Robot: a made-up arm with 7 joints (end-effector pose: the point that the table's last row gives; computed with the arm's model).
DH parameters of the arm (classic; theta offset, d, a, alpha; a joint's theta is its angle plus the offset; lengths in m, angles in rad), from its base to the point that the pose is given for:
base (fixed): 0 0.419 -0.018 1.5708
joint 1: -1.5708 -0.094 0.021 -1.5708
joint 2: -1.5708 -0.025 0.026 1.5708
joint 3: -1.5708 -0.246 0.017 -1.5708
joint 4: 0 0.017 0.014 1.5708
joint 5: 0 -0.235 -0.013 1.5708
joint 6: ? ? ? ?
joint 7: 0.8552 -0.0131 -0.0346 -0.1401
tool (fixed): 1.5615 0.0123 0 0
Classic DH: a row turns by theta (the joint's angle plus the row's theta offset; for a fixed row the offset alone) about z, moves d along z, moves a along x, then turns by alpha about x.
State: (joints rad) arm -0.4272 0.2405 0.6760 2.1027 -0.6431 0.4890 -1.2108
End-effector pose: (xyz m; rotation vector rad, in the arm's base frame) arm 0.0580 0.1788 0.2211 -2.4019 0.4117 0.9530
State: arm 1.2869 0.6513 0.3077 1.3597 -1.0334 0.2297 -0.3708
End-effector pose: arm 0.2751 0.2800 0.5185 -2.1640 0.6787 0.4971
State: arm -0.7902 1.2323 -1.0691 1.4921 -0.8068 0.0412 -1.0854
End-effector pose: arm -0.2262 0.2867 0.1626 0.4091 2.2720 1.6196
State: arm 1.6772 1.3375 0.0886 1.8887 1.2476 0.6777 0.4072
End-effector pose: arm 0.0371 0.2848 0.6239 -0.3098 2.0550 0.1262
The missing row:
joint 6: -1.5708 -0.013 0.022 -1.5708
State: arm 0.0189 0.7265 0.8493 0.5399 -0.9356 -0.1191 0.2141
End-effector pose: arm 0.0515 0.4251 0.0959 1.2868 -1.5491 -1.3632
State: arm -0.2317 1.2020 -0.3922 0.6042 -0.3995 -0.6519 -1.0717
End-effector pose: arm -0.0322 0.4690 0.1414 -1.0139 1.7261 1.8030
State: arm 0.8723 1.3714 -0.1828 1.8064 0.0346 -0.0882 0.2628
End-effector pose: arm 0.1964 0.2676 0.4847 -0.6989 1.6500 1.1997
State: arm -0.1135 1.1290 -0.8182 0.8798 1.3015 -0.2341 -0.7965
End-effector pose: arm 0.0194 0.3813 0.0943 2.0143 -1.4270 -0.7839
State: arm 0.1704 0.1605 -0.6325 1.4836 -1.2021 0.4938 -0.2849
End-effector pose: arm 0.1593 -0.0366 0.1296 -0.8908 1.8917 1.5189
